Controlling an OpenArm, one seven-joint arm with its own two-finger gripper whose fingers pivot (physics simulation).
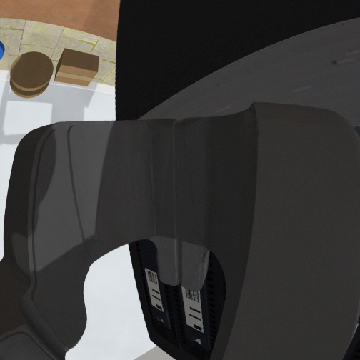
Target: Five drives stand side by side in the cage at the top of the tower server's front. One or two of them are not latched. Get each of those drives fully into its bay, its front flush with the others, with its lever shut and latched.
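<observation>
My gripper (pixel 189 205) is shut, its two fingertips side by side with no gap between them. The tips are in front of the drive cage of the tower server, whose dark side and top (pixel 210 65) fill the upper right. Beneath the tips two drive fronts show, a left one (pixel 154 292) and a right one (pixel 193 312), each dark with a white barcode label. The tips overlap the upper part of both fronts; whether they touch them I cannot tell. The other drives and the levers are hidden behind the gripper or too dark to make out.
A round brown block (pixel 31 72) and a brown box-shaped block (pixel 77 67) stand at the upper left, near the far edge of the white table (pixel 30 117). Part of a blue thing (pixel 1 50) shows at the left edge. Stone paving (pixel 45 37) lies beyond.
</observation>
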